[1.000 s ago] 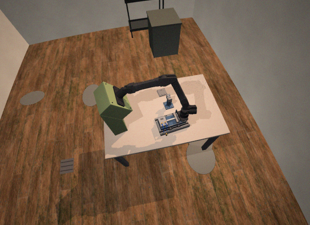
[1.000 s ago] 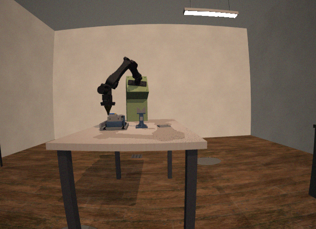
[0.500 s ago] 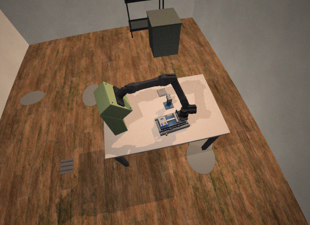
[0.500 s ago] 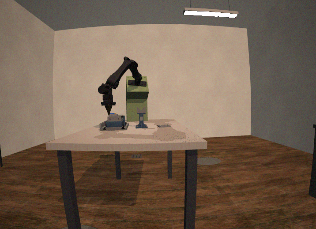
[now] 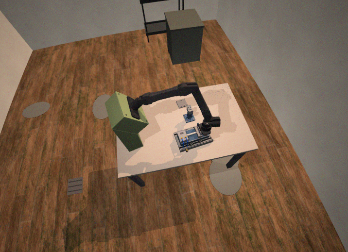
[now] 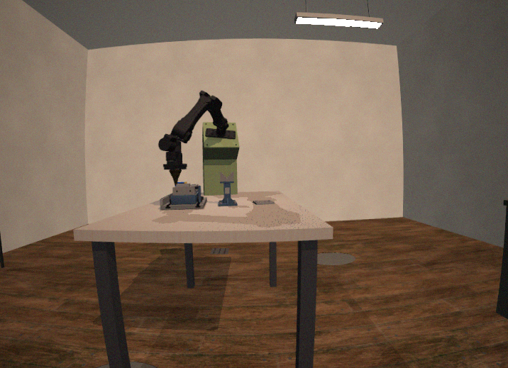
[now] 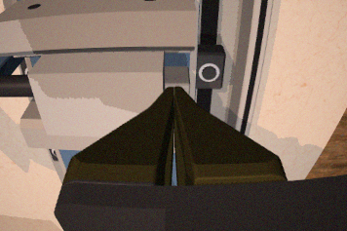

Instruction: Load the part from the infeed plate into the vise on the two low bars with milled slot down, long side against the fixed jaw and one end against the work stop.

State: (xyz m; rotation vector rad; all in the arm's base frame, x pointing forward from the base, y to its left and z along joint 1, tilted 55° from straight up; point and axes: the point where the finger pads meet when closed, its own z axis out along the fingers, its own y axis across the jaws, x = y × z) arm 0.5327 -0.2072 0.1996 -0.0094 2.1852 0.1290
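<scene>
The part is 3 cm to the left of my hand and 2 cm below it. The rest, counted from my hand: moving jaw: 4 cm behind, 4 cm to the left, 3 cm below; dark work stop rod: 1 cm behind, 9 cm to the left, 2 cm below; grey jaw: 3 cm ahead, 4 cm to the left, 3 cm below.
</scene>
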